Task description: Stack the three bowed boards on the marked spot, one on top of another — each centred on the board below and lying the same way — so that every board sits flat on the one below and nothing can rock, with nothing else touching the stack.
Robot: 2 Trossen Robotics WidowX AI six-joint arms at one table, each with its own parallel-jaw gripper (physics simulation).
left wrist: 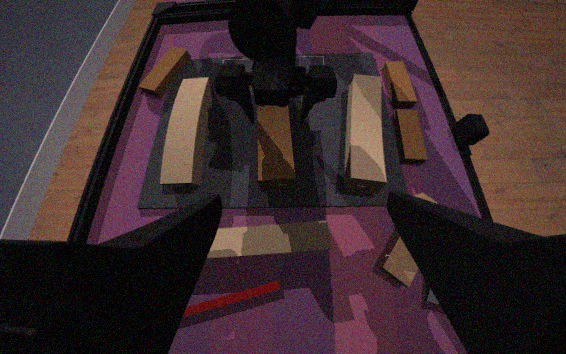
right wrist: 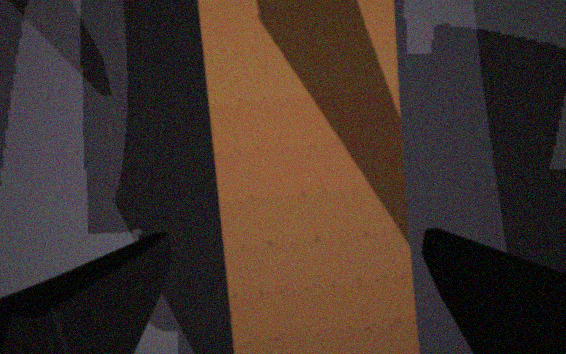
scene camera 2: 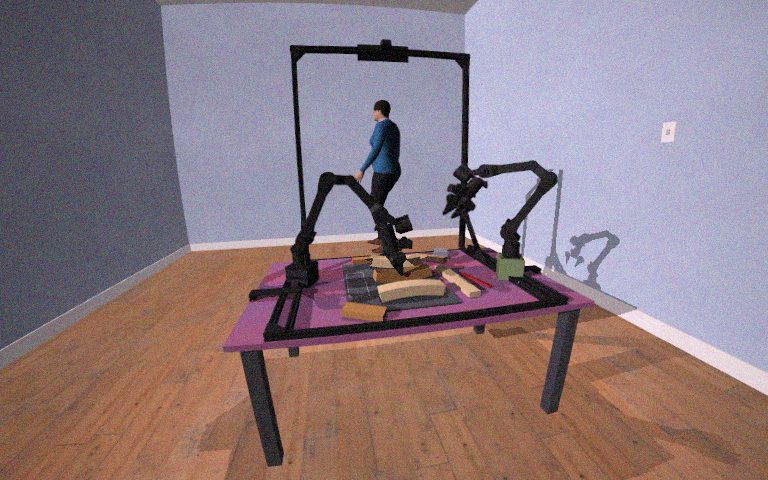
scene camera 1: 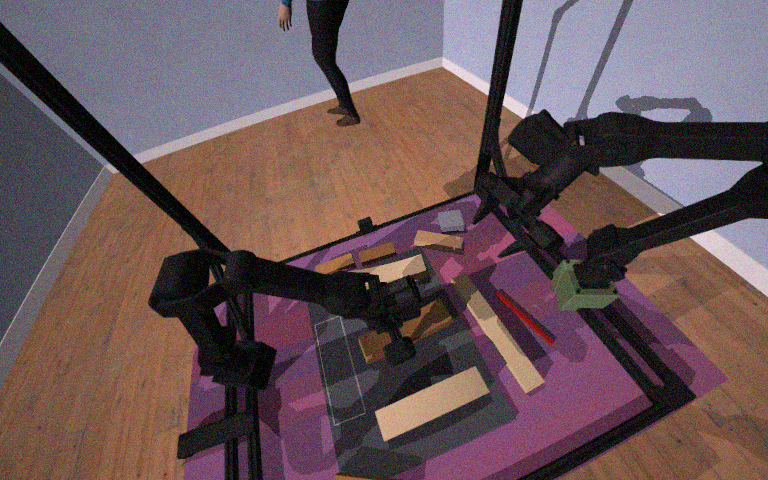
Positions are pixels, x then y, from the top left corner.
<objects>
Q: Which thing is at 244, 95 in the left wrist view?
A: My right gripper.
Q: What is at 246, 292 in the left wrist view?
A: A red stick.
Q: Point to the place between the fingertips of my right gripper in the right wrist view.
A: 297, 243
</objects>
